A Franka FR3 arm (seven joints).
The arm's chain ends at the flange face. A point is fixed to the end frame.
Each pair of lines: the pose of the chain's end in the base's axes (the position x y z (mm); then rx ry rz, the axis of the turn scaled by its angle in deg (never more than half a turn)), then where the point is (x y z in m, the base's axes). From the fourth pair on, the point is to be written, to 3 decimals.
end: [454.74, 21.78, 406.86, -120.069, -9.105, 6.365]
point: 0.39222 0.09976 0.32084
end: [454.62, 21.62, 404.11, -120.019, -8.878, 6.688]
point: 0.39165 0.09966 0.31849
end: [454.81, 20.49, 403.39, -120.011, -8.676, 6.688]
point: 0.39191 0.09871 0.31787
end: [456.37, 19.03, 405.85, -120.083, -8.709, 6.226]
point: 0.394 0.097 0.320
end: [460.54, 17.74, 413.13, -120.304, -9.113, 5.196]
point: 0.400 0.096 0.326
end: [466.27, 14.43, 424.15, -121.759, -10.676, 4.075]
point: 0.407 0.090 0.334
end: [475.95, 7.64, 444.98, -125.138, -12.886, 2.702]
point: 0.419 0.077 0.348
